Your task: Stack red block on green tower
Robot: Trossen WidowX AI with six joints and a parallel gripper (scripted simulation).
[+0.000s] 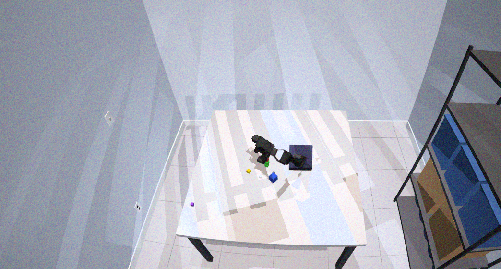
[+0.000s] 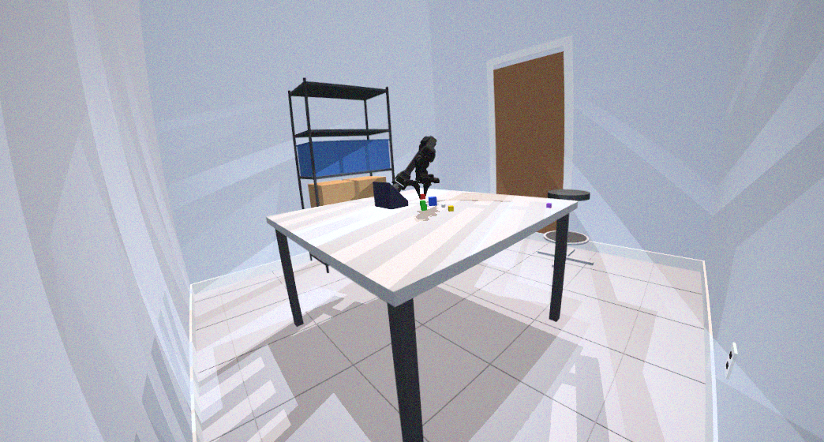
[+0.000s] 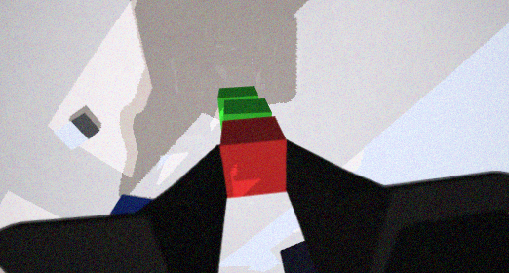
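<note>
My gripper tip is now 4 cm short of the small white piece, 12 cm to the right of it and 6 cm above it. Round my gripper tip: blue block: 6 cm behind, 13 cm to the left, 5 cm below; yellow block: 14 cm ahead, 7 cm to the left, 6 cm below; red block: 1 cm above.
</note>
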